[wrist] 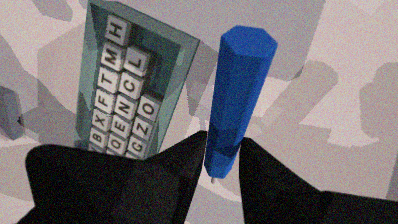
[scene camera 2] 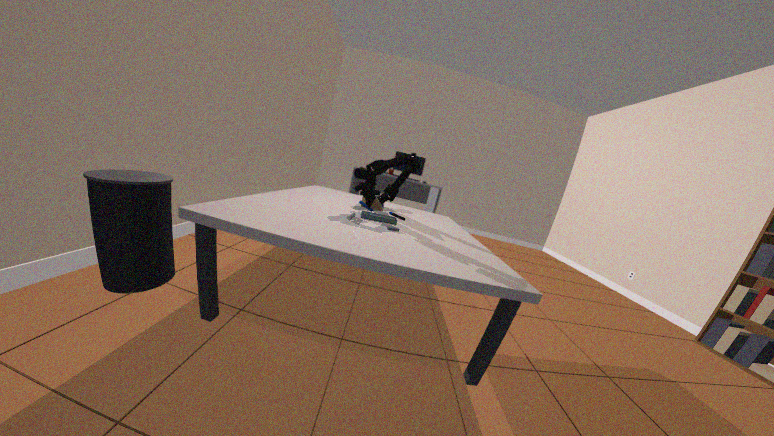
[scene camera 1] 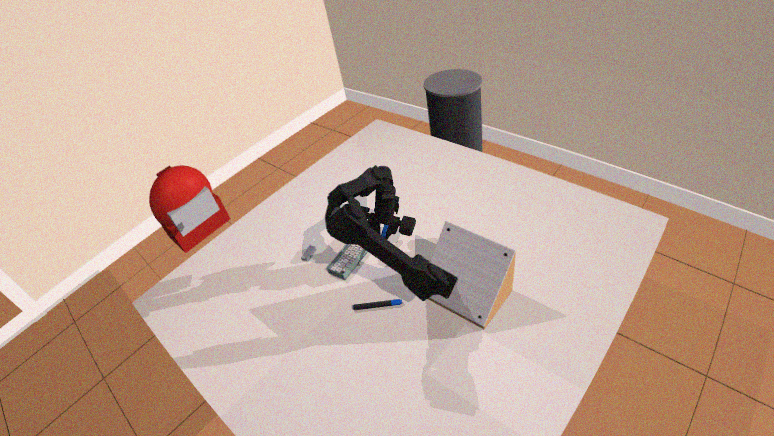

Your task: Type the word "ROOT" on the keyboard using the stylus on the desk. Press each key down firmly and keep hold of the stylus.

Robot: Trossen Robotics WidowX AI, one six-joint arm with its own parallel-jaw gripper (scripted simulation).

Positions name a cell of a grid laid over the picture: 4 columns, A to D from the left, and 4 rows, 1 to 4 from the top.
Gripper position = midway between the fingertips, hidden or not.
In view: the gripper (scene camera 1: B3) and a stylus (wrist: C1).
The gripper also shows in the wrist view (wrist: C3).
